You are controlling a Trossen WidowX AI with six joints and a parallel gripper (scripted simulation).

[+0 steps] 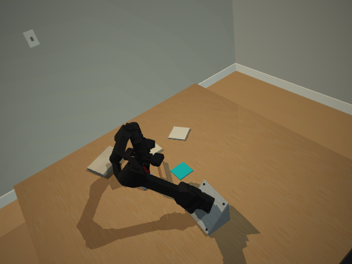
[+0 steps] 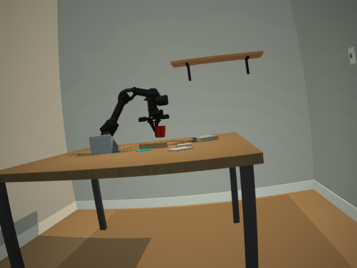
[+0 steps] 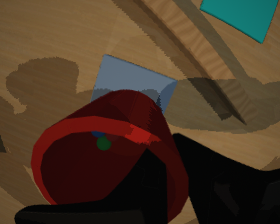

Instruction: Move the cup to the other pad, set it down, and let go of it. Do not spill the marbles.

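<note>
The green marble is 4 cm ahead of my gripper tip, 3 cm to the left of it and 2 cm below it. The rest, counted from my gripper tip: red cup (3 cm ahead, 1 cm to the left); brown block (2 cm behind, 6 cm to the right, 9 cm below); grey-blue pad (3 cm ahead, 1 cm to the left, 10 cm below).
</note>
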